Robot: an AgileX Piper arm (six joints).
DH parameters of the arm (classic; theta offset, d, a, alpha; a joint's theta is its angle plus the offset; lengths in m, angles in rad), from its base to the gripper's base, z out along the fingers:
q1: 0 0.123 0 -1.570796
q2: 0.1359 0 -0.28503 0
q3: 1.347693 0 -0.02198 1.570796
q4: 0 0.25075 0 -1.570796
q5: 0 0 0 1.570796
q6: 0 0.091 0 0
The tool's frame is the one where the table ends.
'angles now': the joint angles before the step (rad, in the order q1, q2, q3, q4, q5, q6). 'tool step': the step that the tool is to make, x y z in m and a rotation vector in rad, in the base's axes. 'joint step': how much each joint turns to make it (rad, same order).
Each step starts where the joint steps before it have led.
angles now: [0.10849, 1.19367, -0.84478, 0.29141, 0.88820, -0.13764]
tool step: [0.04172, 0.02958, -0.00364, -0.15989, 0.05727, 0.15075]
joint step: [0.13844, 0.20178, -0.17495, -0.17505, 0.05092, 0.04910]
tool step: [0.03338, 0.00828, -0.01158, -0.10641, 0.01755, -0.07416]
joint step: [0.03856, 0.14058, -0.10485, -0.15977, 0.00428, 0.16985]
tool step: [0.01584, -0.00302, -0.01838, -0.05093, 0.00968, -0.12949]
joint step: [-0.00002, 0.07597, -0.01380, -0.10303, -0.02531, 0.17520]
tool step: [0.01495, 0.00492, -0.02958, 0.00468, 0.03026, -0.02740]
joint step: [0.00000, 0.09595, 0.00003, -0.00048, -0.06469, 0.03763]
